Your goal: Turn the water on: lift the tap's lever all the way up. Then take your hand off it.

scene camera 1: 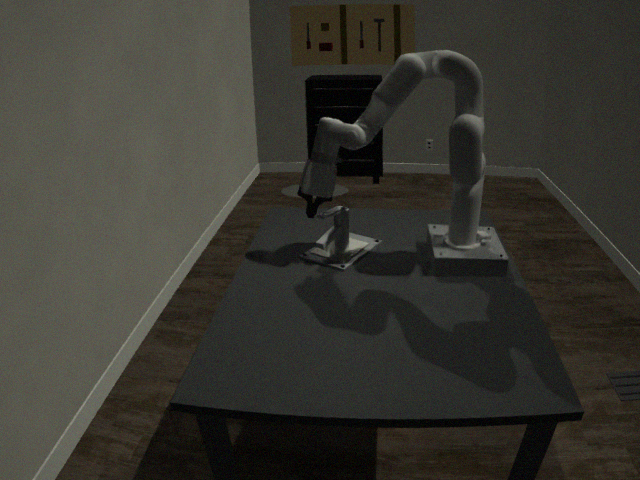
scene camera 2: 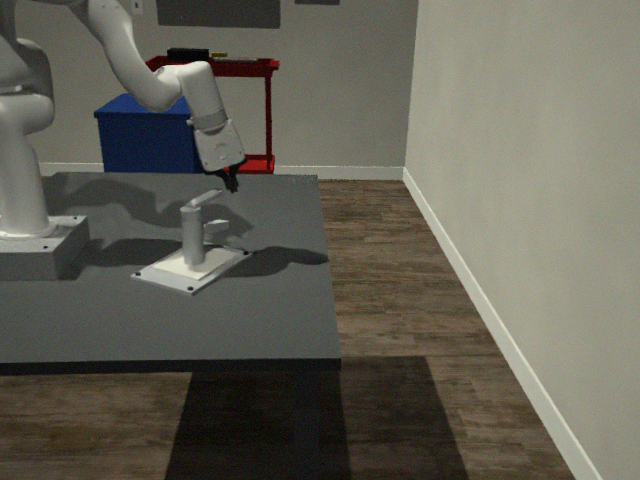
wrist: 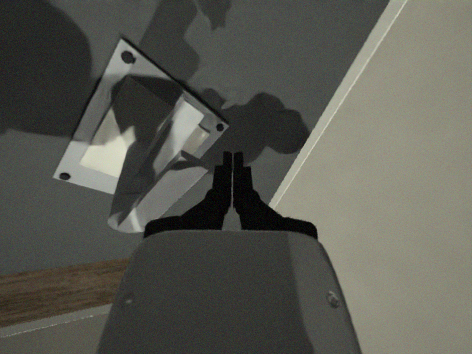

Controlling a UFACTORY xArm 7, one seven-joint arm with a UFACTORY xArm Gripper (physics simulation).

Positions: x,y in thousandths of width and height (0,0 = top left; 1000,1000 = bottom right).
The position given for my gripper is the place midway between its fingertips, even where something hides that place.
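Observation:
Scene camera 1 gives me a sight of my gripper (scene camera 1: 485,451), and in scene camera 2 I see the gripper as well (scene camera 2: 365,397). The wrist view shows me a flat lever (wrist: 276,603) together with my gripper (wrist: 493,462).

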